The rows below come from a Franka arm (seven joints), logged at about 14 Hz.
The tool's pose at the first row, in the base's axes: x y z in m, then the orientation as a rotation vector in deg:
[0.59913, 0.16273, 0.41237, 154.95, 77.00, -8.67]
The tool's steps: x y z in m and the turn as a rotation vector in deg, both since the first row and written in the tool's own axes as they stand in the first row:
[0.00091, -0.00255, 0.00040, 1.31, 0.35, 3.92]
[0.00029, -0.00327, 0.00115, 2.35, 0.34, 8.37]
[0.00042, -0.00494, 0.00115, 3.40, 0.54, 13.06]
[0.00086, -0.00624, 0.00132, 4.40, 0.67, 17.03]
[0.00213, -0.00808, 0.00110, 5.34, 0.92, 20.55]
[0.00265, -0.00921, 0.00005, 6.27, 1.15, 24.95]
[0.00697, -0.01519, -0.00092, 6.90, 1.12, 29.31]
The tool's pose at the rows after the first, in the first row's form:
[0.59763, 0.16491, 0.41169, 158.57, 72.01, -8.77]
[0.59665, 0.16475, 0.41099, 161.94, 65.97, -9.11]
[0.59540, 0.16585, 0.41087, 165.30, 59.48, -9.13]
[0.59462, 0.16695, 0.41056, 168.02, 53.86, -9.27]
[0.59392, 0.16908, 0.41049, 170.39, 48.83, -9.24]
[0.59337, 0.17033, 0.41138, 172.89, 42.36, -9.12]
[0.59123, 0.17745, 0.41137, 174.76, 35.78, -9.13]

